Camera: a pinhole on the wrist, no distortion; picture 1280 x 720 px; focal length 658.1 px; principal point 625.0 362.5 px. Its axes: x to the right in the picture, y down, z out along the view. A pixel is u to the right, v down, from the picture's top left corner.
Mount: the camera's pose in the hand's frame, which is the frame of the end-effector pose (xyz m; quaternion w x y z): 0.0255 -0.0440 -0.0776 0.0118 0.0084 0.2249 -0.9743
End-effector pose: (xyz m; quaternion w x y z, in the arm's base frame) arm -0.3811 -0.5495 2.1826 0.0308 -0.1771 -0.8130 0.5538
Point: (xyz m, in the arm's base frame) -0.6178 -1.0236 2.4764
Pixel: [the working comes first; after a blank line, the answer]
In the camera's frame: -0.0015 0.1983 0.5913

623.3 583.2
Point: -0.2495 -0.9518 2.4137
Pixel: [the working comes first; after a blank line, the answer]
In the camera's frame: 0.3101 0.0908 0.4013

1133.4 511.4
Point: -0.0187 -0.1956 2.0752
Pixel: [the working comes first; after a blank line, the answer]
In the camera's frame: 0.2342 -0.1945 -0.4065

behind the camera
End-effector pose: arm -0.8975 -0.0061 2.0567 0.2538 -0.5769 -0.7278 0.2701
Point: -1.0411 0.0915 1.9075
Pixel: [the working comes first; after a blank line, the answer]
In the camera's frame: -0.0979 -0.1749 0.2171

outside the picture
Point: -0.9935 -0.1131 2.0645
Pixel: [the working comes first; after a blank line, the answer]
In the camera's frame: 0.1075 -0.0238 0.1558

1079.4 261.9
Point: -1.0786 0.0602 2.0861
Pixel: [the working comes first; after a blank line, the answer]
In the camera's frame: -0.0801 0.0080 0.1945

353.8 389.7
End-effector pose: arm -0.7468 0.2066 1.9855 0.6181 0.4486 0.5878 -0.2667
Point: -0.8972 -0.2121 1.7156
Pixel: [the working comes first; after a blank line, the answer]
In the camera's frame: -0.1293 0.1373 0.5011

455.2 542.8
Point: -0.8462 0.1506 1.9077
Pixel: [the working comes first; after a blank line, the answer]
In the camera's frame: -0.0222 0.0401 0.1137

496.4 594.8
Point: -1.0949 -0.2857 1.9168
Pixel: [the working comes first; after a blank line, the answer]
In the camera's frame: 0.1165 0.2921 0.5254

outside the picture
